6 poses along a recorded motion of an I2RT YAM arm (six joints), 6.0 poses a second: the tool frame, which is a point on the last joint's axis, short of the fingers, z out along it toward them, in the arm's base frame.
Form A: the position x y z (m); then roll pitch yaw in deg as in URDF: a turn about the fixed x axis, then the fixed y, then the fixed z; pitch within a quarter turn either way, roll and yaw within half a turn.
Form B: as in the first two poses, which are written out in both.
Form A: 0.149, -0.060, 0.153, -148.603, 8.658, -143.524
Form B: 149, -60, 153, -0.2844, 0.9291, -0.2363, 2.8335
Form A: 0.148, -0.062, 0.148, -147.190, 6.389, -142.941
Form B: 148, -62, 148, -0.2924, 0.9223, -0.2529, 2.8601
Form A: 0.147, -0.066, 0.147, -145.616, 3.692, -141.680
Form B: 147, -66, 147, -0.3068, 0.9123, -0.2711, 2.8889
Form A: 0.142, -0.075, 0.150, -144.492, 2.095, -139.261
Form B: 142, -75, 150, -0.3287, 0.9014, -0.2819, 2.8961
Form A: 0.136, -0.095, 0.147, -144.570, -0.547, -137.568
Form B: 136, -95, 147, -0.3480, 0.8925, -0.2869, 2.9294
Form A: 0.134, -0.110, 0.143, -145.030, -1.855, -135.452
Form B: 134, -110, 143, -0.3678, 0.8851, -0.2853, 2.9421
